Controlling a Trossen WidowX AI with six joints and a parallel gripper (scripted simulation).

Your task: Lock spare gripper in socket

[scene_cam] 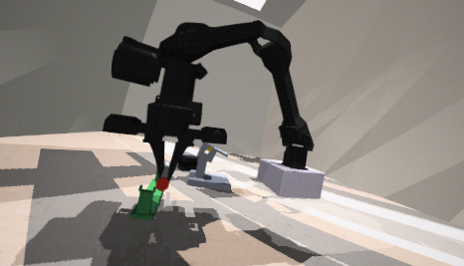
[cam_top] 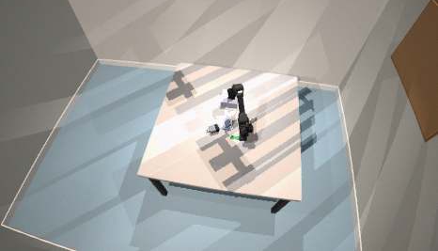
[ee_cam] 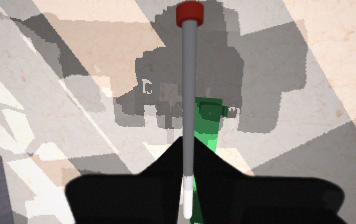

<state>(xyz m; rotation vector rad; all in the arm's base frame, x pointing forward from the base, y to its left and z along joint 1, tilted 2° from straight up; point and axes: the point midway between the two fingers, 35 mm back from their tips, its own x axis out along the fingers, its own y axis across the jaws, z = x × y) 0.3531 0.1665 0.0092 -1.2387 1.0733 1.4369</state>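
My gripper tip is now 3 cm to the left of the green rack, 2 cm short of it and 2 cm above it. From my gripper tip the other things lie so: spare gripper 27 cm to the right, 2 cm below; mount 15 cm to the right, 8 cm behind, 1 cm above.
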